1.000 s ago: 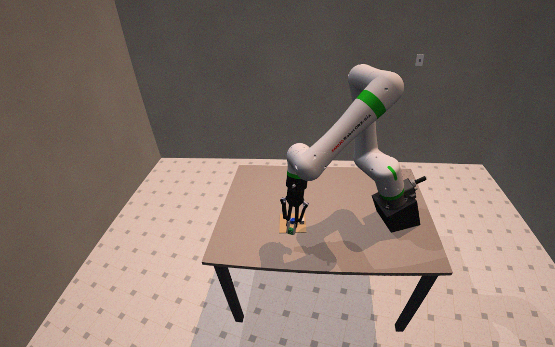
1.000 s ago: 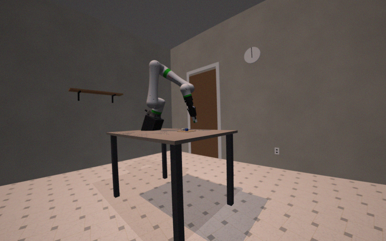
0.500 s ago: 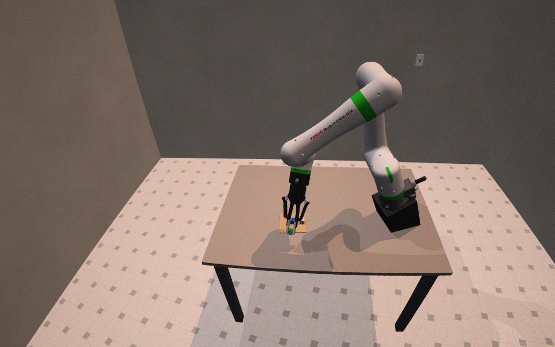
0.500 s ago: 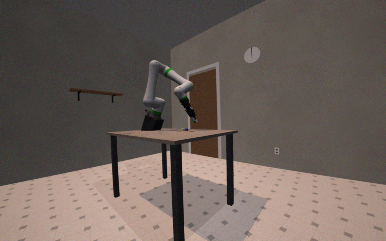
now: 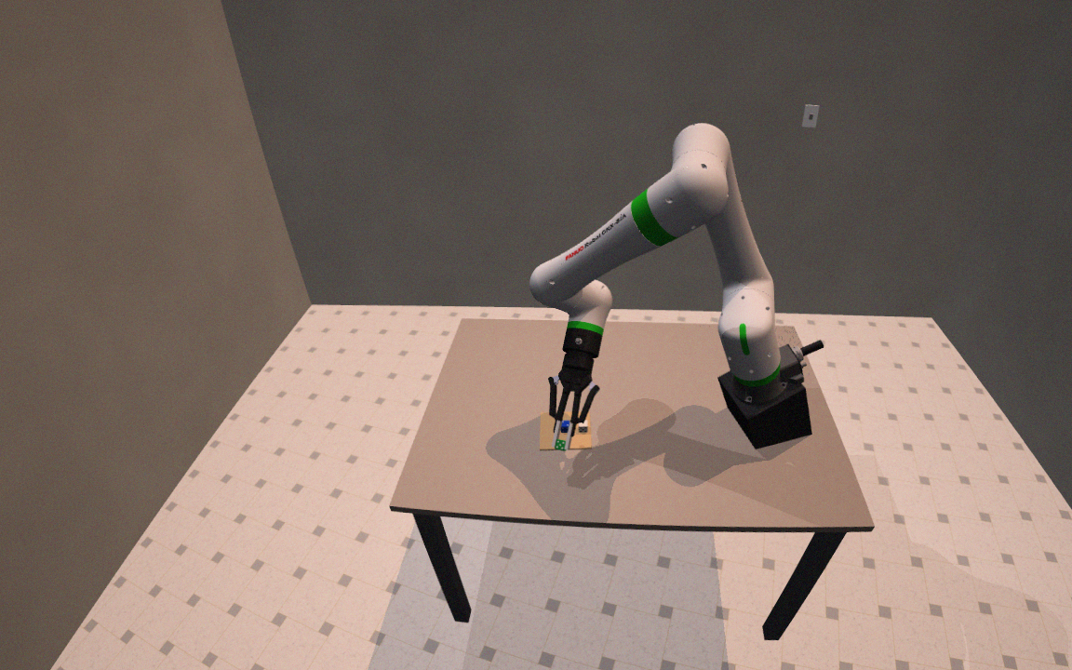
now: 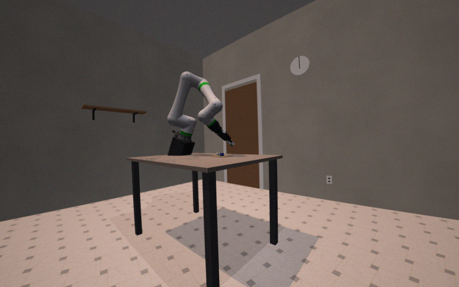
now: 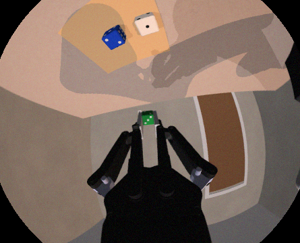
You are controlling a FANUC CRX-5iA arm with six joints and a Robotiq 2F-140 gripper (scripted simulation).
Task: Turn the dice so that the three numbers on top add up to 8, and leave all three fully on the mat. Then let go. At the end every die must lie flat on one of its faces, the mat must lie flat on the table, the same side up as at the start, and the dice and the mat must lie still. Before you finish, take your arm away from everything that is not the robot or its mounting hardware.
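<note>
Right now the blue die is 130 mm to the right of my hand, 100 mm below it and 20 mm behind it. The rest, counted from my hand: mat (130 mm to the right, 120 mm below, 20 mm behind); green die (20 mm to the left, 20 mm below, 10 mm ahead); white die (120 mm to the right, 100 mm below, 70 mm behind).
</note>
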